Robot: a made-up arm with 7 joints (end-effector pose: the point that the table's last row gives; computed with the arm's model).
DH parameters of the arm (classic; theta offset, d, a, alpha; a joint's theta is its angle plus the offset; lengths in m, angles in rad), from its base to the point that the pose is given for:
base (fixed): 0 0.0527 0 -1.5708
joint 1: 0 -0.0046 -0.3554 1.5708
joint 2: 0 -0.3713 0.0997 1.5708
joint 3: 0 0.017 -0.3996 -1.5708
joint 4: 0 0.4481 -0.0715 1.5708
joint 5: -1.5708 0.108 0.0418 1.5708
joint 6: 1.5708 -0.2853 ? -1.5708
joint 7: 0.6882 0 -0.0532 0
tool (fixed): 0.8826 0.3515 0 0
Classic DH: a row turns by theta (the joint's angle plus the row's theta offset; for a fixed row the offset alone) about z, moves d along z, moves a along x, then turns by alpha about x.
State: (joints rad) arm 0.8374 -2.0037 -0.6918 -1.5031 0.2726 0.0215 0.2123
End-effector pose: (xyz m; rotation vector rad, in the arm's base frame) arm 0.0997 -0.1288 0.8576 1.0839 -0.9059 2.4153
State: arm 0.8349 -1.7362 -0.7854 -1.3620 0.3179 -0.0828 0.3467
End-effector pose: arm 0.1131 -0.2356 0.8515 -1.1393 1.2125 -2.4611
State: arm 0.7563 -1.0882 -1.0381 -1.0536 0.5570 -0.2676 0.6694
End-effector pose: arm 0.2182 -0.4768 0.6762 -0.5417 1.2809 -1.1457
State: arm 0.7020 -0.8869 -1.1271 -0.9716 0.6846 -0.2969 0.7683
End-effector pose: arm 0.2841 -0.5028 0.5832 -0.3791 1.2356 -0.7186
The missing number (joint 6, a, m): 0.0997
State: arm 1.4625 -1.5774 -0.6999 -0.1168 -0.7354 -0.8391 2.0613
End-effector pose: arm -0.0338 -0.1038 0.9140 0.5505 0.3569 -0.9101
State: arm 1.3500 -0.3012 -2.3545 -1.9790 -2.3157 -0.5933 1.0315
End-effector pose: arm 0.1231 -0.0054 -0.3246 1.8297 -0.4048 2.2103
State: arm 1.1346 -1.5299 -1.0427 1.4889 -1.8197 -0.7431 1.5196
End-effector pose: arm -0.4564 -0.2839 0.2859 2.8588 0.9484 -0.6554
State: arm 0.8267 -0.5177 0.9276 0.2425 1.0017 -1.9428 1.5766
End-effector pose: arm -0.5840 -0.1323 0.5684 0.7223 -1.6697 2.2028
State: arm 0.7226 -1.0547 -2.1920 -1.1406 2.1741 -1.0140 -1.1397
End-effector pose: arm 0.2378 -0.9693 -0.1434 -0.5653 0.9034 -1.6005
